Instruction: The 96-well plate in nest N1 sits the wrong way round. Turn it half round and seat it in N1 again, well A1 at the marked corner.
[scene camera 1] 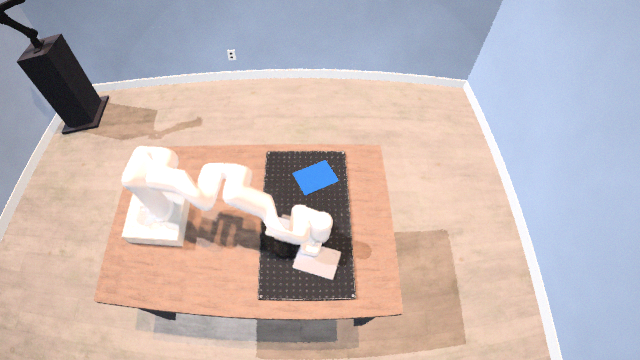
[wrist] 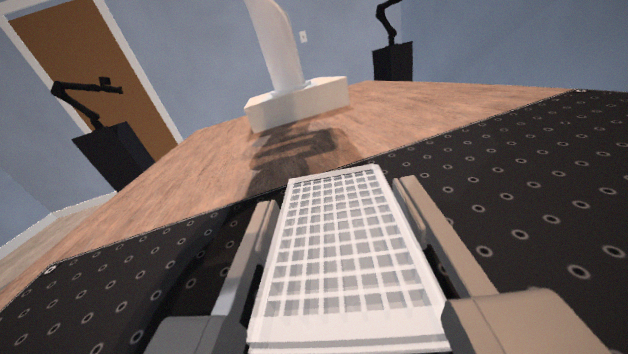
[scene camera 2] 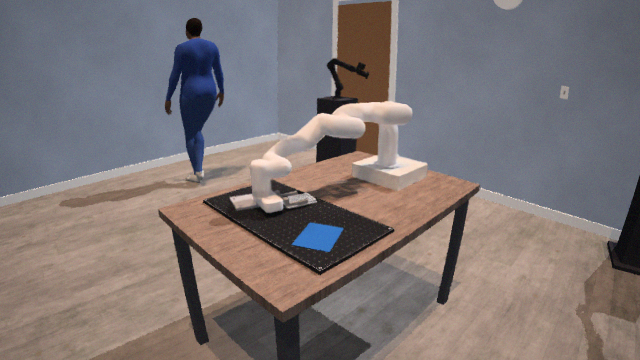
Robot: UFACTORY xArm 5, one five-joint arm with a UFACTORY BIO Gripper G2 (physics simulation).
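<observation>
The white 96-well plate (scene camera 2: 302, 200) (wrist: 340, 245) lies between the two fingers of my gripper (scene camera 2: 296, 199) (wrist: 338, 220), which is shut on its long sides. The grid of wells faces up and the plate looks roughly level. It is low over the arm-side part of the black perforated board (scene camera 1: 280, 285) (scene camera 2: 350, 230) (wrist: 540, 165); whether it touches anything below cannot be told. In scene camera 1 the arm hides most of the plate. Nest N1 and its marked corner cannot be made out, and well A1 cannot be told from the others.
A pale flat block (scene camera 1: 320, 263) (scene camera 2: 242, 201) sits on the board close beside the wrist. A blue flat rectangle (scene camera 1: 315, 177) (scene camera 2: 318, 237) lies on the board's other half. The white arm base (scene camera 1: 152, 232) (scene camera 2: 390, 172) (wrist: 300, 105) stands on the wooden table (scene camera 1: 210, 280) (scene camera 2: 225, 227) (wrist: 200, 170). A person (scene camera 2: 195, 90) is behind the table.
</observation>
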